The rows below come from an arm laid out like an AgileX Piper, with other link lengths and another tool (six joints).
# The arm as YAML. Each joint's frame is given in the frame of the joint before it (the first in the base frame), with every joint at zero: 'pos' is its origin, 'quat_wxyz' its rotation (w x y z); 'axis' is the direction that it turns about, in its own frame. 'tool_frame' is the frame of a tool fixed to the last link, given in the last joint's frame.
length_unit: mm
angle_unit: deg
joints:
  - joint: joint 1
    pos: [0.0, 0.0, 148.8]
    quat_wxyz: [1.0, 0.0, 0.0, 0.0]
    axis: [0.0, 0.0, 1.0]
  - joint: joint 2
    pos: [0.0, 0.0, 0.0]
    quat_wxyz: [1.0, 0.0, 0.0, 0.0]
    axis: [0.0, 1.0, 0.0]
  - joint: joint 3
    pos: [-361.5, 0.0, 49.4]
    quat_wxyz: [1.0, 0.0, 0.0, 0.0]
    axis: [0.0, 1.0, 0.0]
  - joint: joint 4
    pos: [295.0, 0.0, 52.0]
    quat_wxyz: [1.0, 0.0, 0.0, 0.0]
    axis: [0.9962, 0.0, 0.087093]
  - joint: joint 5
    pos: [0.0, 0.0, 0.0]
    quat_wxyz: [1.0, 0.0, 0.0, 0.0]
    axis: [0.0, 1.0, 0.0]
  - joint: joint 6
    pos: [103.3, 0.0, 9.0]
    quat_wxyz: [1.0, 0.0, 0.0, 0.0]
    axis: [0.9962, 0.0, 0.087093]
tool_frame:
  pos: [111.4, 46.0, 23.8]
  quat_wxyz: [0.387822, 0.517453, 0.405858, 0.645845]
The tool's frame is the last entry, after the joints.
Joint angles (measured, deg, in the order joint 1, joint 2, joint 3, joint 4, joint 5, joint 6), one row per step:
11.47 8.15 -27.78 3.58 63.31 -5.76
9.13 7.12 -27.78 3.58 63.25 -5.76
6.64 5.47 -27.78 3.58 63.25 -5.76
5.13 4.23 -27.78 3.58 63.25 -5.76
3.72 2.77 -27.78 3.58 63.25 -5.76
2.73 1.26 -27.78 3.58 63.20 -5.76
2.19 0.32 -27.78 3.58 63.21 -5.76
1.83 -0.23 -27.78 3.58 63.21 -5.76
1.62 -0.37 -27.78 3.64 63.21 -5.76
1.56 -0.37 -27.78 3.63 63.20 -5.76
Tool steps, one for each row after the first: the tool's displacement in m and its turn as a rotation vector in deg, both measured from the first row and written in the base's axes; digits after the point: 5 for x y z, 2 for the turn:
0.00091 -0.00325 0.00166 0.20 -1.07 -2.34
0.00033 -0.00681 0.00394 0.43 -2.71 -4.83
-0.00067 -0.00893 0.00559 0.58 -3.94 -6.34
-0.00238 -0.01086 0.00745 0.72 -5.40 -7.75
-0.00466 -0.01220 0.00945 0.87 -6.95 -8.74
-0.00628 -0.01290 0.01051 0.95 -7.88 -9.27
-0.00718 -0.01334 0.01114 0.99 -8.43 -9.63
-0.00732 -0.01339 0.01135 1.04 -8.57 -9.81
-0.00724 -0.01348 0.01137 1.03 -8.58 -9.87

